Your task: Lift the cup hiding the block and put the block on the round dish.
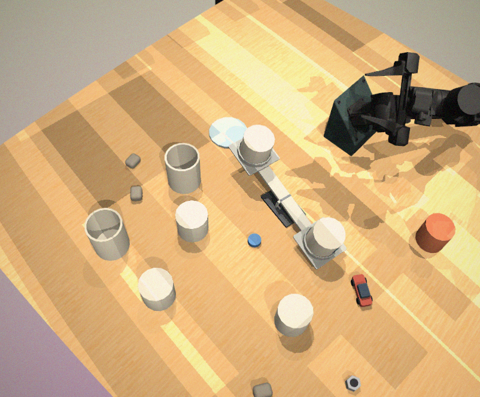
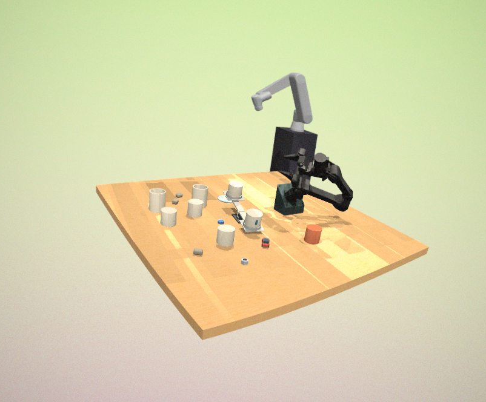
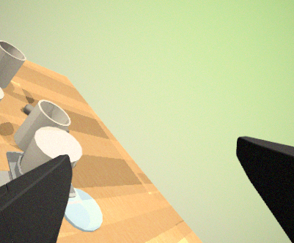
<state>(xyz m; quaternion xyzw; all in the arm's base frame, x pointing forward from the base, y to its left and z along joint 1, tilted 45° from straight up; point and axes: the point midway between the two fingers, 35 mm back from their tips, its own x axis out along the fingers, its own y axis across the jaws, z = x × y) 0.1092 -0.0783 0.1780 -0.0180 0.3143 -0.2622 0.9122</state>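
The pale green block is 23 cm below my gripper tip, 19 cm ahead of it and 11 cm to the left of it. Also, from my gripper tip: grey balance: 23 cm below, 17 cm ahead, 2 cm to the right; then blue disc: 29 cm ahead, 26 cm below; then orange cylinder: 27 cm to the left, 23 cm below, 1 cm behind.
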